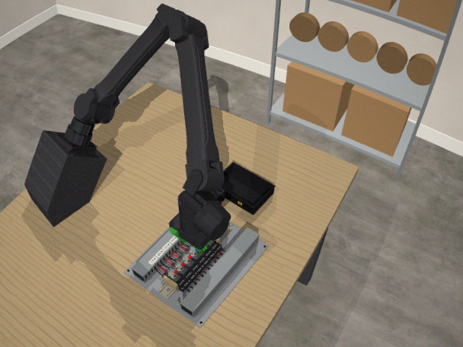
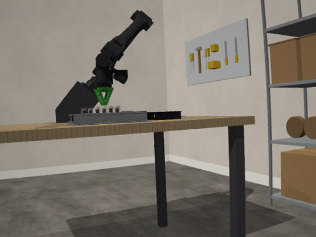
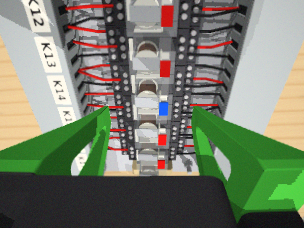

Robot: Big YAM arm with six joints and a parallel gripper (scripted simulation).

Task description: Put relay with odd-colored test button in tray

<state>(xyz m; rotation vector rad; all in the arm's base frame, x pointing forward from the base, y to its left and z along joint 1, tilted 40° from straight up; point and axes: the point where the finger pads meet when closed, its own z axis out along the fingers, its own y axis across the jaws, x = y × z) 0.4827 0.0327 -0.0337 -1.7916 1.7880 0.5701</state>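
My gripper is now 30 mm above the grey relay. Round my hand: black tray: 50 mm behind, 290 mm to the left, 70 mm below.
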